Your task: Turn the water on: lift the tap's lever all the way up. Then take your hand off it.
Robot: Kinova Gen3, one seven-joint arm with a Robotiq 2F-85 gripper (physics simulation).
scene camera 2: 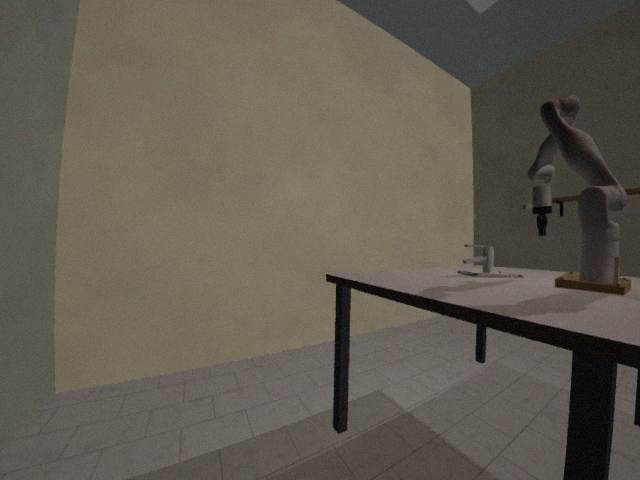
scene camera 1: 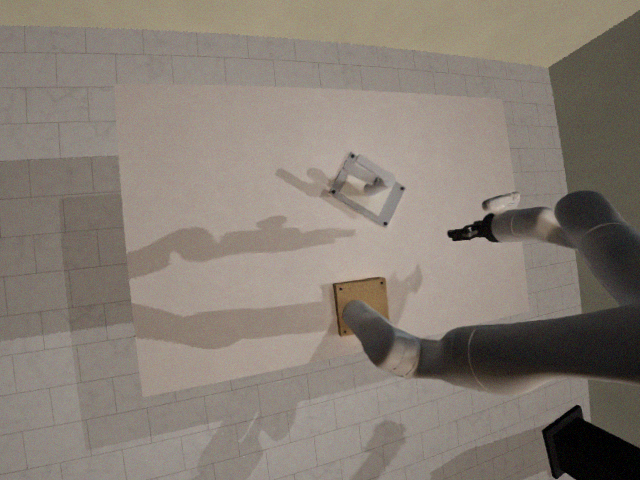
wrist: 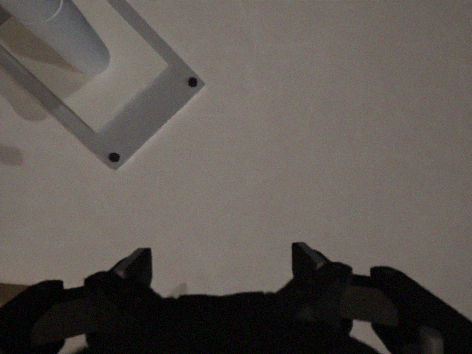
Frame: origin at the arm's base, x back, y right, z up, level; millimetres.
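Where they show: gripper, fingertip midpoint: [scene camera 2: 542,235] [scene camera 1: 462,229] [wrist: 222,260]; arm's base, link origin: [scene camera 2: 597,280] [scene camera 1: 355,313].
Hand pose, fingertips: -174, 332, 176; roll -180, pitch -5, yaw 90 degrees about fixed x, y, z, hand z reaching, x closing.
Note:
Each offset is from my fingertips to the top centre of the thing, as dx, dy, dz. "*": to the spot under its first point. Level surfaces: height alone.
The tap {* -207, -169, -64} [scene camera 1: 381,180] [scene camera 2: 488,259] is pale grey and stands upright on the table within a flat grey frame {-205, -147, -196} [scene camera 1: 393,205] [wrist: 150,107]. In scene camera 2 its thin lever {-246, -187, -52} [scene camera 2: 474,245] lies about level on top, above the spout {-255, -195, -108} [scene camera 2: 471,260]. In the wrist view part of the tap [wrist: 75,40] shows at the upper left; the lever cannot be told clearly there. My gripper [scene camera 1: 450,235] [scene camera 2: 542,234] [wrist: 222,260] is open and empty. It points down, above and to the side of the tap, well apart from the lever.
The arm's base stands on a wooden block [scene camera 1: 376,291] [scene camera 2: 568,281] on the pale table {dz -208} [scene camera 1: 206,134] [scene camera 2: 392,279]. Dark bolts sit at the grey frame's corners. Arm shadows cross the table. A black post [scene camera 1: 568,439] shows at the lower right in scene camera 1.

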